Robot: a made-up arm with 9 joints. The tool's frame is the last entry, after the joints.
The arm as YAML. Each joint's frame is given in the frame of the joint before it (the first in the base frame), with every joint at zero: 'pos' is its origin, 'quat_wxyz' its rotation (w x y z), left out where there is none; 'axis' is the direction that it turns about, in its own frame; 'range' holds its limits. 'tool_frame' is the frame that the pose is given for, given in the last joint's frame.
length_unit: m
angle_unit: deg
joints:
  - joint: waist
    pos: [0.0, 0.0, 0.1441]
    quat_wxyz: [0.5, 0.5, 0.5, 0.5]
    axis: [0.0, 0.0, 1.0]
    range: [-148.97, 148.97]
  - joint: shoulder
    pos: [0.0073, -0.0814, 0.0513]
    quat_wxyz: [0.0, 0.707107, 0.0, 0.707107]
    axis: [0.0, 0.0, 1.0]
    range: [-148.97, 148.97]
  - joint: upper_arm
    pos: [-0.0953, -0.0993, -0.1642]
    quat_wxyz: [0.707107, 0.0, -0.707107, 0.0]
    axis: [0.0, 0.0, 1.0]
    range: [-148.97, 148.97]
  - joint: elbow
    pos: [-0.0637, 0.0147, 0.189]
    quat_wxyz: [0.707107, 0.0, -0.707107, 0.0]
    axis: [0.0, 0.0, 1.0]
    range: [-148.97, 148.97]
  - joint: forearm
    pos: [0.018, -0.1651, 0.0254]
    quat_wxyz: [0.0, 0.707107, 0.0, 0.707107]
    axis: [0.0, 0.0, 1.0]
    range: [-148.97, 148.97]
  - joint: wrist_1
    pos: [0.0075, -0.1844, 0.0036]
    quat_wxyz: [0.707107, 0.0, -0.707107, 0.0]
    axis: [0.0, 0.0, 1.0]
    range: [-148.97, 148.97]
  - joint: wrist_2
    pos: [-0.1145, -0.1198, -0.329]
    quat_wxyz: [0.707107, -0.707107, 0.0, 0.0]
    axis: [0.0, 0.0, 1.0]
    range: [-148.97, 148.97]
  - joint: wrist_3
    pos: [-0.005, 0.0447, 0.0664]
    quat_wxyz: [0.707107, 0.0, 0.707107, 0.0]
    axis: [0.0, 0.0, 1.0]
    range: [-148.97, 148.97]
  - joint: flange
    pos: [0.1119, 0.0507, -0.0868]
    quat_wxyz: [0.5, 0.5, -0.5, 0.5]
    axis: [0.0, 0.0, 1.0]
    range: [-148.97, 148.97]
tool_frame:
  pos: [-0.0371, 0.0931, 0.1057]
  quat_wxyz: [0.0, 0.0, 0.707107, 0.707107]
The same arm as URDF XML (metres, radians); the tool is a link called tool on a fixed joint. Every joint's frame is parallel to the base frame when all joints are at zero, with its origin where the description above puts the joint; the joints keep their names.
<robot name="arm">
  <link name="base_link"/>
  <link name="link1"/>
  <link name="link2"/>
  <link name="link3"/>
  <link name="link4"/>
  <link name="link5"/>
  <link name="link6"/>
  <link name="link7"/>
  <link name="link8"/>
  <link name="link9"/>
  <link name="tool"/>
  <joint name="waist" type="revolute">
    <parent link="base_link"/>
    <child link="link1"/>
    <origin xyz="0 0 0.1441" rpy="0 0 0"/>
    <axis xyz="1 0 0"/>
    <limit lower="-2.6" upper="2.6"/>
  </joint>
  <joint name="shoulder" type="revolute">
    <parent link="link1"/>
    <child link="link2"/>
    <origin xyz="0.0513 0.0073 -0.0814" rpy="0 0 0"/>
    <axis xyz="0 1 0"/>
    <limit lower="-2.6" upper="2.6"/>
  </joint>
  <joint name="upper_arm" type="revolute">
    <parent link="link2"/>
    <child link="link3"/>
    <origin xyz="-0.0953 -0.1642 0.0993" rpy="0 0 0"/>
    <axis xyz="-1 0 0"/>
    <limit lower="-2.6" upper="2.6"/>
  </joint>
  <joint name="elbow" type="revolute">
    <parent link="link3"/>
    <child link="link4"/>
    <origin xyz="-0.189 -0.0637 -0.0147" rpy="0 0 0"/>
    <axis xyz="0 -1 0"/>
    <limit lower="-2.6" upper="2.6"/>
  </joint>
  <joint name="forearm" type="revolute">
    <parent link="link4"/>
    <child link="link5"/>
    <origin xyz="-0.018 -0.0254 0.1651" rpy="0 0 0"/>
    <axis xyz="-1 0 0"/>
    <limit lower="-2.6" upper="2.6"/>
  </joint>
  <joint name="wrist_1" type="revolute">
    <parent link="link5"/>
    <child link="link6"/>
    <origin xyz="-0.0036 -0.0075 -0.1844" rpy="0 0 0"/>
    <axis xyz="0 1 0"/>
    <limit lower="-2.6" upper="2.6"/>
  </joint>
  <joint name="wrist_2" type="revolute">
    <parent link="link6"/>
    <child link="link7"/>
    <origin xyz="0.1145 -0.329 -0.1198" rpy="0 0 0"/>
    <axis xyz="0 0 1"/>
    <limit lower="-2.6" upper="2.6"/>
  </joint>
  <joint name="wrist_3" type="revolute">
    <parent link="link7"/>
    <child link="link8"/>
    <origin xyz="0.005 -0.0447 0.0664" rpy="0 0 0"/>
    <axis xyz="-1 0 0"/>
    <limit lower="-2.6" upper="2.6"/>
  </joint>
  <joint name="flange" type="revolute">
    <parent link="link8"/>
    <child link="link9"/>
    <origin xyz="0.0868 -0.0507 -0.1119" rpy="0 0 0"/>
    <axis xyz="0 1 0"/>
    <limit lower="-2.6" upper="2.6"/>
  </joint>
  <joint name="tool_joint" type="fixed">
    <parent link="link9"/>
    <child link="tool"/>
    <origin xyz="0.0371 0.1057 0.0931" rpy="0 0 0"/>
  </joint>
</robot>

